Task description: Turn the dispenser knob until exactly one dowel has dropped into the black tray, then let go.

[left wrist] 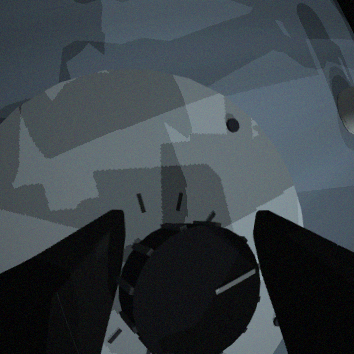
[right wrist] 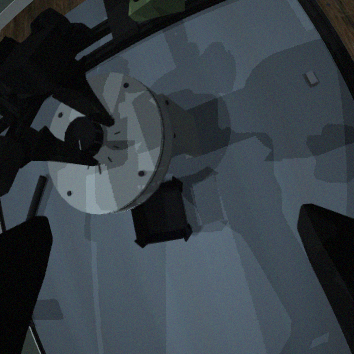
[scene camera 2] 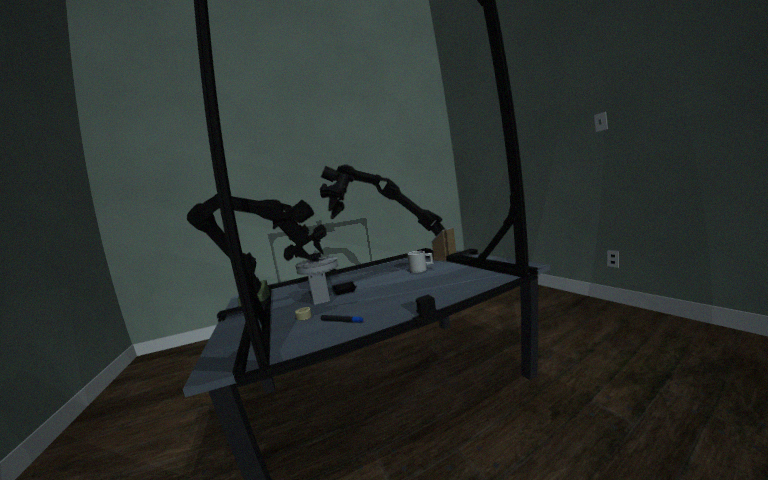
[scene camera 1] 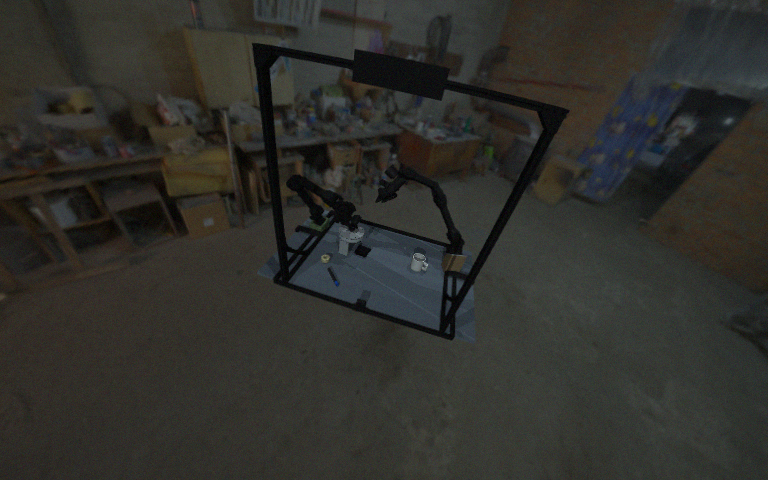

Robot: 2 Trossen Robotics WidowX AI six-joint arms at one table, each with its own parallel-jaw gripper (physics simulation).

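Observation:
The dispenser is a pale round disc on a stand. Its black ridged knob carries a white line that points to the upper right in the left wrist view. My left gripper is shut on the knob, one finger against each side. The black tray sits on the table beside the stand. Its inside is dark, and I cannot make out a dowel. My right gripper is open and empty, high above the table.
A white mug stands near a brown block at the right. A pale yellow ring and a dark marker with a blue end lie near the dispenser. A black frame surrounds the table.

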